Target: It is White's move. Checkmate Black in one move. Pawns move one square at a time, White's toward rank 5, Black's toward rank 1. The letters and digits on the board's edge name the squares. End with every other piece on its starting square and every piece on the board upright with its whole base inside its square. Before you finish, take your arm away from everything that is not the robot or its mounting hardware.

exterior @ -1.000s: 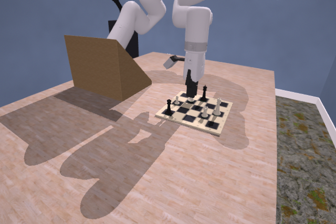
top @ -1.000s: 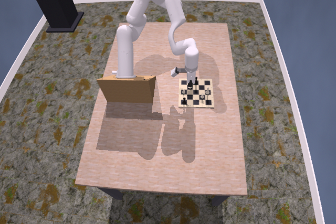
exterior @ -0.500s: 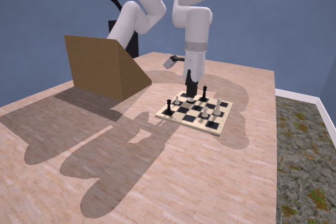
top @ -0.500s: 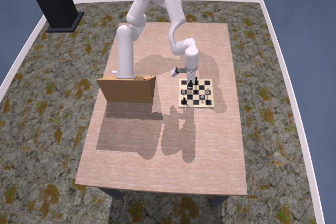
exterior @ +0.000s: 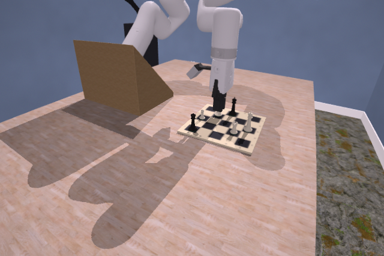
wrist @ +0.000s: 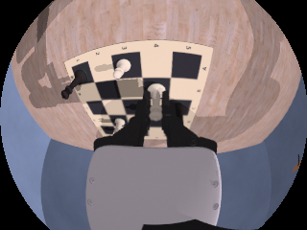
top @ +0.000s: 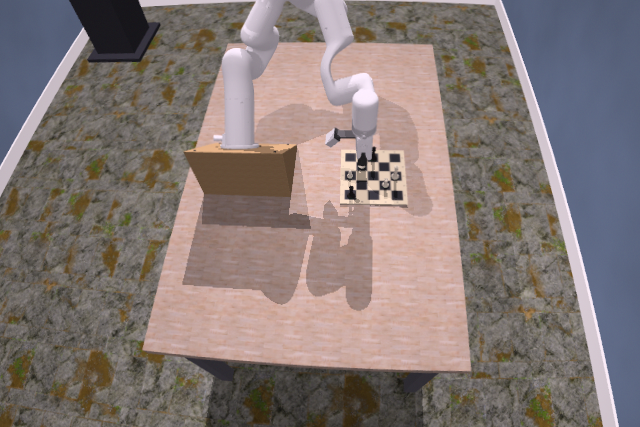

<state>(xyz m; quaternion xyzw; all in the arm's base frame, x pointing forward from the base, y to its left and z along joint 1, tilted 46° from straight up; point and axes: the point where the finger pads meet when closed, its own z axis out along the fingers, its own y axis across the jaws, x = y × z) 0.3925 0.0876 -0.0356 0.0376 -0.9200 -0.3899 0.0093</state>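
The white chess piece lies 10 mm below my hand. Also, from my hand: tall black piece: 40 mm to the left, 40 mm ahead, 10 mm below; then white pawn: 40 mm to the right, 40 mm behind, 30 mm below; then small chessboard: 50 mm below, 40 mm to the right, 40 mm ahead.
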